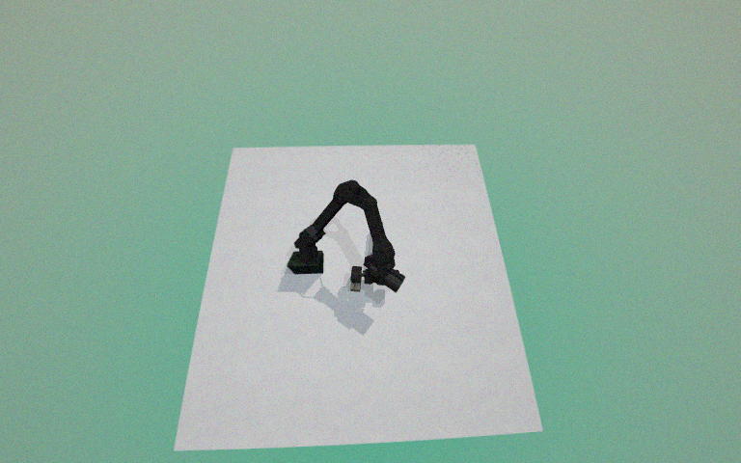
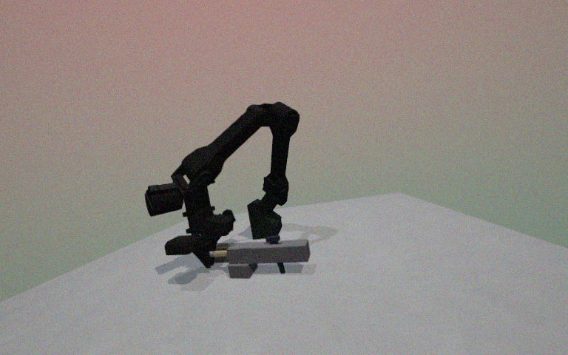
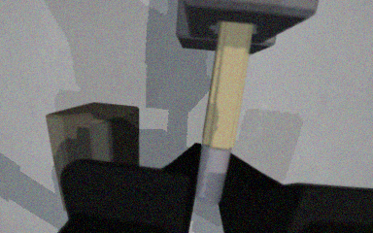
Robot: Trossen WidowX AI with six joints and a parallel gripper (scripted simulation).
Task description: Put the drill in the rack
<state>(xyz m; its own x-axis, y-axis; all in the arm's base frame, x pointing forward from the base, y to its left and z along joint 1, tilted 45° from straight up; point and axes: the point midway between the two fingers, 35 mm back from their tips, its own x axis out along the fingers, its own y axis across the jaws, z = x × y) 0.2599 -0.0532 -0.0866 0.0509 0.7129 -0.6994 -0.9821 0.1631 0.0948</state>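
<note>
My gripper tip is 1 cm short of the drill, 5 cm to the right of it and 3 cm below it. From my gripper tip the other things lie so: rack (8 cm behind); grey housing block (3 cm ahead, 15 cm to the left, 2 cm above); dark key (3 cm ahead, 18 cm to the left, 4 cm above).
</note>
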